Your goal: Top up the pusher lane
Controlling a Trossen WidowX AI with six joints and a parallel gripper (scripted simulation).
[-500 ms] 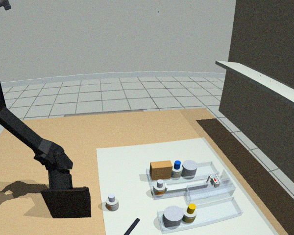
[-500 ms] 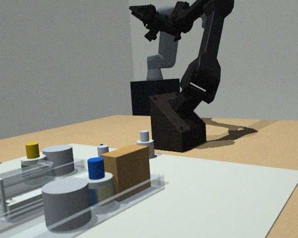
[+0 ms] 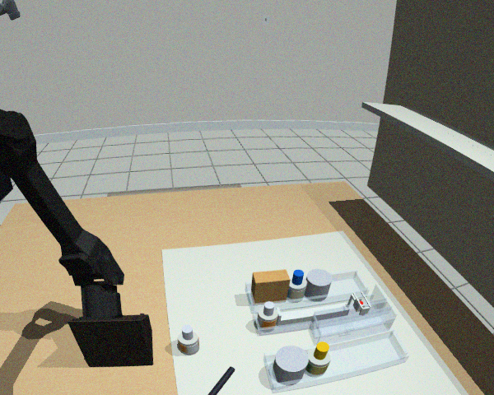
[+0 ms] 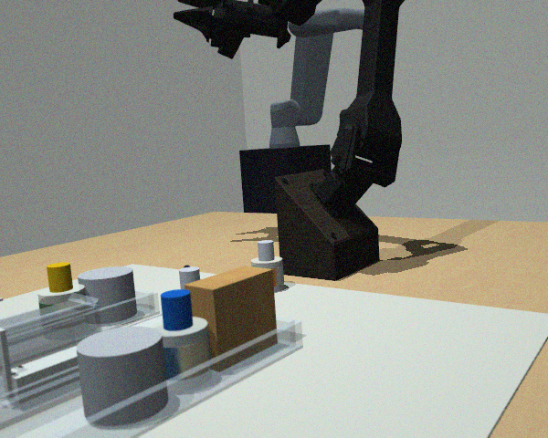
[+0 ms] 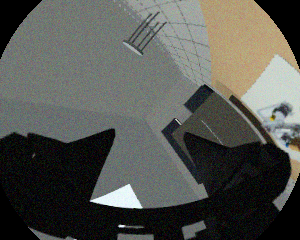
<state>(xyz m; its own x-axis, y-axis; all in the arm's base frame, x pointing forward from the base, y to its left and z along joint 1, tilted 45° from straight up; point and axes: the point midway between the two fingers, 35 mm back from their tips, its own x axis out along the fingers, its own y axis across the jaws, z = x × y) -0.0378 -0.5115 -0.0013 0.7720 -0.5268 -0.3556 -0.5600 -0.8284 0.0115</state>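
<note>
The brown box lies 530 mm to the left of my gripper tip, 410 mm below it and 380 mm ahead of it. The rest, counted from my gripper tip: black rod: 450 mm below, 280 mm to the left, 240 mm ahead; clear sprung lane: 510 mm ahead, 430 mm to the left, 430 mm below.
</note>
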